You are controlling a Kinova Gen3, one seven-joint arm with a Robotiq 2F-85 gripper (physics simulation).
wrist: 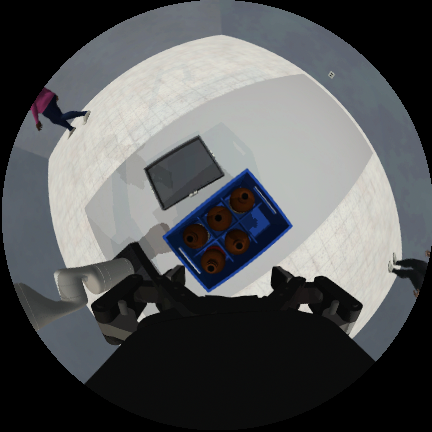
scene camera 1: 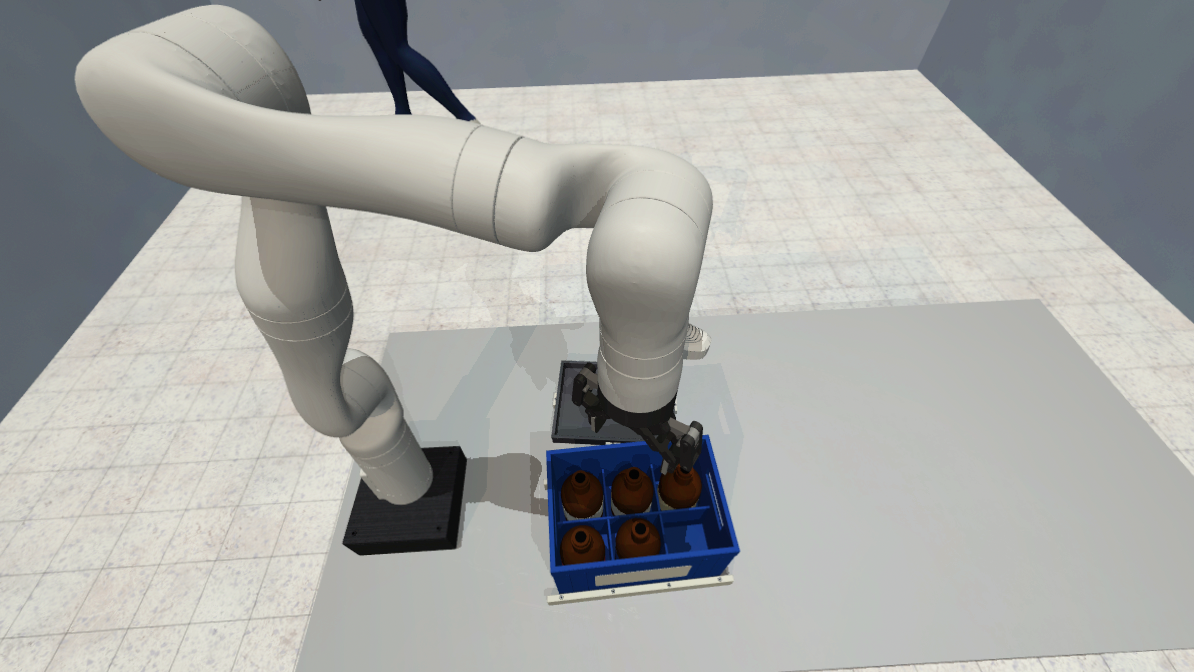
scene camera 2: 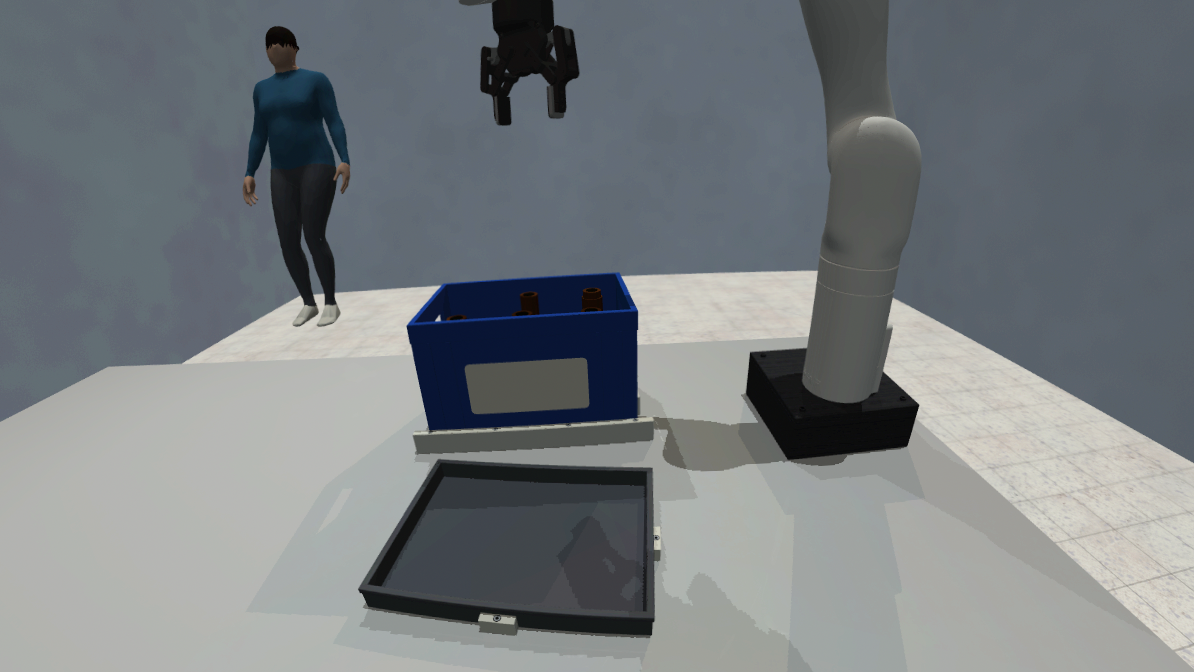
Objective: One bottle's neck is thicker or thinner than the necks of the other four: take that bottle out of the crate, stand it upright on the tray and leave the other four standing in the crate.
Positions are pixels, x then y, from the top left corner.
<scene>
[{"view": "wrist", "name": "my gripper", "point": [228, 276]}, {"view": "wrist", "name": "dark tray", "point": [180, 172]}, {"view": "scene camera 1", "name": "my gripper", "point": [631, 445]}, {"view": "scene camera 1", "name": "dark tray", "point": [570, 424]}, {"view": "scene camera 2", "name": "my gripper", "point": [528, 121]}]
</scene>
